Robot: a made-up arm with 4 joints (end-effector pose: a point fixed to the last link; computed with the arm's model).
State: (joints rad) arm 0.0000 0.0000 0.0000 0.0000
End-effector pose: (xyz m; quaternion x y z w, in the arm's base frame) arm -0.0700 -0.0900 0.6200 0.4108 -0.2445 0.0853 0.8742
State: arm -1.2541 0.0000 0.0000 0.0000
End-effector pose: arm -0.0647 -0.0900 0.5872 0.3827 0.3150 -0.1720 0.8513
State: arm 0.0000 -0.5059 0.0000 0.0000
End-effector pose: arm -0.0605 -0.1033 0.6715 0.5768 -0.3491 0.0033 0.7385
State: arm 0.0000 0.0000 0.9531 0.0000
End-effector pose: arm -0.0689 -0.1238 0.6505 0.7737 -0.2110 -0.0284 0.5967
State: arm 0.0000 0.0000 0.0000 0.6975
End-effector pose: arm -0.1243 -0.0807 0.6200 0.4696 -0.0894 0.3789 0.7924
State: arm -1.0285 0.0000 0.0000 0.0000
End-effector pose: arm -0.0625 -0.0900 0.5932 0.3996 0.2172 -0.1278 0.8814
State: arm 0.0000 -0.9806 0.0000 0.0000
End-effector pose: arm -0.0610 -0.1362 0.7100 0.6994 -0.4271 -0.0740 0.5683
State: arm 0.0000 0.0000 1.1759 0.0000
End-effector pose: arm -0.0681 -0.1347 0.6521 0.8360 -0.1959 -0.0550 0.5096
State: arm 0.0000 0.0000 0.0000 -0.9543
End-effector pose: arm -0.0298 -0.1522 0.6201 0.2526 -0.4058 -0.3257 0.8157
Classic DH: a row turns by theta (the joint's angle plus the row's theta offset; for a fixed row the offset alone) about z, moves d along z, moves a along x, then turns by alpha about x. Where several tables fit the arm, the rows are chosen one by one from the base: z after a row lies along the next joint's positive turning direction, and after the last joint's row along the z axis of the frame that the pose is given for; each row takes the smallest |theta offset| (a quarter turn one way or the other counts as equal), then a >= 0, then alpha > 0; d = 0 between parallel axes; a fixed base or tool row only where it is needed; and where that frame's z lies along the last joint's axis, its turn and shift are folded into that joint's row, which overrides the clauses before.
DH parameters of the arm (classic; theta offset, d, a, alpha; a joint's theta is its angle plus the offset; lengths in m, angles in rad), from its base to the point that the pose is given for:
base (fixed): 0 0.6 -0.09 1.5708
joint 1: 1.3053 0.1988 0.0237 -1.8825
joint 2: -0.7078 0.0707 -0.0545 -2.6318
joint 3: 0.9056 0.0376 0.0199 1.5125
joint 4: 1.0458 0.0721 0.0064 0.9968
tool (fixed): 0.634 -0.0957 0 0

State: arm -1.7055 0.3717 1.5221 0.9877
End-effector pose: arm -0.0360 -0.1579 0.6457 0.8261 0.1320 -0.4235 0.3476
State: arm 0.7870 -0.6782 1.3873 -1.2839
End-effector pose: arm -0.0416 -0.1436 0.6598 0.9445 -0.0141 -0.2123 0.2501
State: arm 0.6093 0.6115 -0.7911 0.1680
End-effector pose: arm -0.0623 -0.1298 0.5296 -0.2680 -0.2868 0.2562 0.8833
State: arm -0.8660 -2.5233 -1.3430 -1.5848
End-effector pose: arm -0.0865 -0.2825 0.6321 -0.1556 -0.0731 -0.9564 0.2361
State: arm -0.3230 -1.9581 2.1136 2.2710
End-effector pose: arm -0.1037 -0.0981 0.6974 0.1742 0.8914 -0.1447 0.3926
